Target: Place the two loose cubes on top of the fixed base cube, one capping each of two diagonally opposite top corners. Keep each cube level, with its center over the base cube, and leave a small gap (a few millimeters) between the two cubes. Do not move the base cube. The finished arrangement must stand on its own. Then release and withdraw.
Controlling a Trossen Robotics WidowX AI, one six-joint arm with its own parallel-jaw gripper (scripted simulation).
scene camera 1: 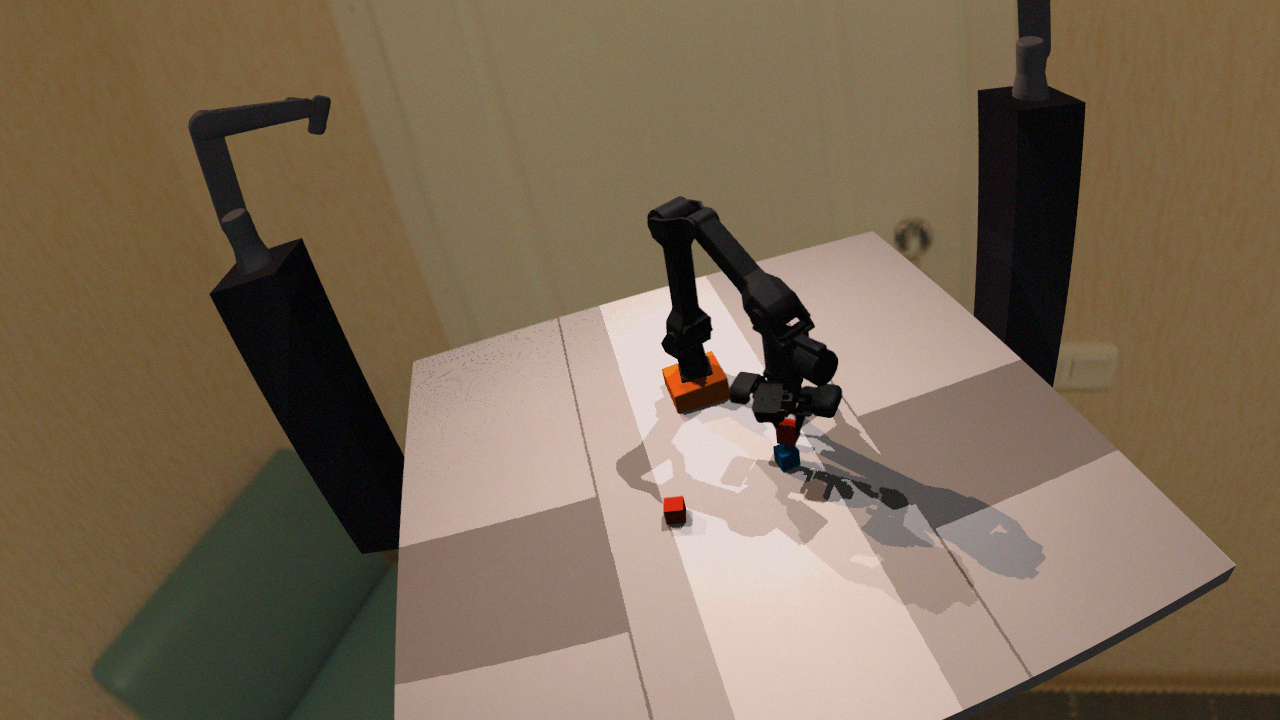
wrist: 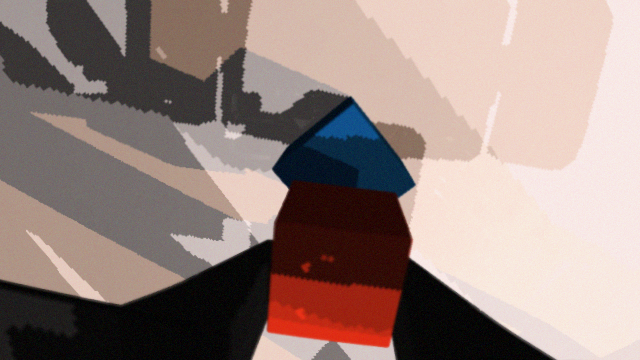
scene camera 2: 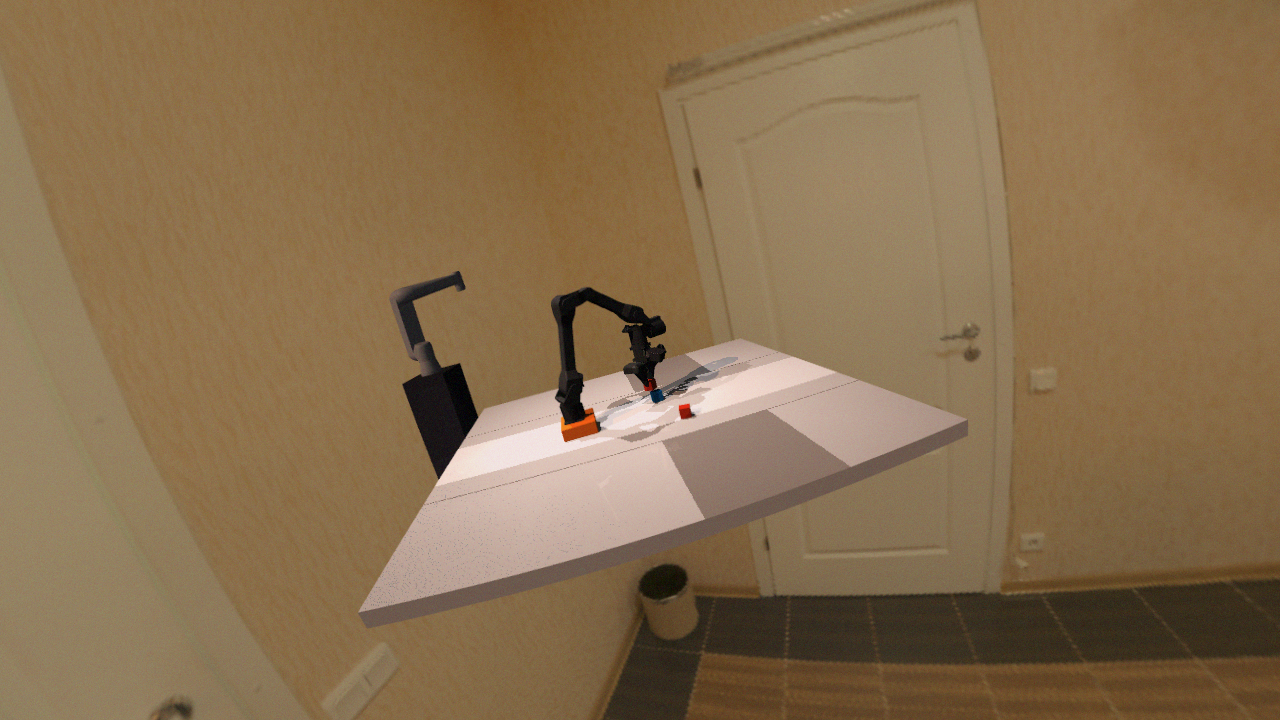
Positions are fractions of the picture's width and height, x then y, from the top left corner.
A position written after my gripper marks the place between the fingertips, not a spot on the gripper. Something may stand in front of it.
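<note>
I can see a blue cube (wrist: 0.54, 0.41). There is a red cube (wrist: 0.53, 0.71) as well, and my gripper (wrist: 0.53, 0.73) holds the red cube.
</note>
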